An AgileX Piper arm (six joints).
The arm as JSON. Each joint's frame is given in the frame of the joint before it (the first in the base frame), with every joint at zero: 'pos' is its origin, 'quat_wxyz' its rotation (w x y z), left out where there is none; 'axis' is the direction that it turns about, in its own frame. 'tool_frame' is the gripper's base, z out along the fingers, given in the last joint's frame.
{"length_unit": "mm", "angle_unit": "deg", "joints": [
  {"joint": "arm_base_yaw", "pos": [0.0, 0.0, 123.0], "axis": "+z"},
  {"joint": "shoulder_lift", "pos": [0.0, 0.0, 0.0], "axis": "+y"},
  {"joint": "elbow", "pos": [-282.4, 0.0, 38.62], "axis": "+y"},
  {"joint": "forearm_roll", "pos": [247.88, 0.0, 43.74], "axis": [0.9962, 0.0, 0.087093]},
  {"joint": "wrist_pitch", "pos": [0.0, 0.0, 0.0], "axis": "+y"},
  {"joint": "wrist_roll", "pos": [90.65, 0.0, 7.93], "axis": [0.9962, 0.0, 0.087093]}
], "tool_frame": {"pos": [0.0, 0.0, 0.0], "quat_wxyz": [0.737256, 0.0, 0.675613, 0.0]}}
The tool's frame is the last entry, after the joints.
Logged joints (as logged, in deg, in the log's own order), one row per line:
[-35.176 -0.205 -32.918 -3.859 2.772 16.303]
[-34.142 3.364 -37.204 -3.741 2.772 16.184]
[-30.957 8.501 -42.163 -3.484 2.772 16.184]
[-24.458 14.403 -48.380 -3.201 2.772 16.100]
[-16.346 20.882 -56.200 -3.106 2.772 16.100]
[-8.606 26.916 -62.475 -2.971 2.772 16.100]
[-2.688 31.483 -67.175 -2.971 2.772 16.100]
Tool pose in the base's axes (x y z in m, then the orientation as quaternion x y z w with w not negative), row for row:
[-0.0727 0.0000 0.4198 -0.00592 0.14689 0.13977 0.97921]
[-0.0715 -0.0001 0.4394 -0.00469 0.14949 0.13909 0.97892]
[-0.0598 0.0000 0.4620 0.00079 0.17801 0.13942 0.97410]
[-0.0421 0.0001 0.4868 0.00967 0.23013 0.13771 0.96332]
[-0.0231 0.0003 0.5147 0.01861 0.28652 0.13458 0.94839]
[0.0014 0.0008 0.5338 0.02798 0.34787 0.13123 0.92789]
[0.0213 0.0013 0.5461 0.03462 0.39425 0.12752 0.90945]
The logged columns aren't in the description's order. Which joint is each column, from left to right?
Columns, left to right: wrist_pitch, shoulder_lift, elbow, forearm_roll, arm_base_yaw, wrist_roll.
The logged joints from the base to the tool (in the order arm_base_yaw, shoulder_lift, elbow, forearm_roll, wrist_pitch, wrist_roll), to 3 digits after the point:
[2.772 -0.205 -32.918 -3.859 -35.176 16.303]
[2.772 3.364 -37.204 -3.741 -34.142 16.184]
[2.772 8.501 -42.163 -3.484 -30.957 16.184]
[2.772 14.403 -48.380 -3.201 -24.458 16.100]
[2.772 20.882 -56.200 -3.106 -16.346 16.100]
[2.772 26.916 -62.475 -2.971 -8.606 16.100]
[2.772 31.483 -67.175 -2.971 -2.688 16.100]

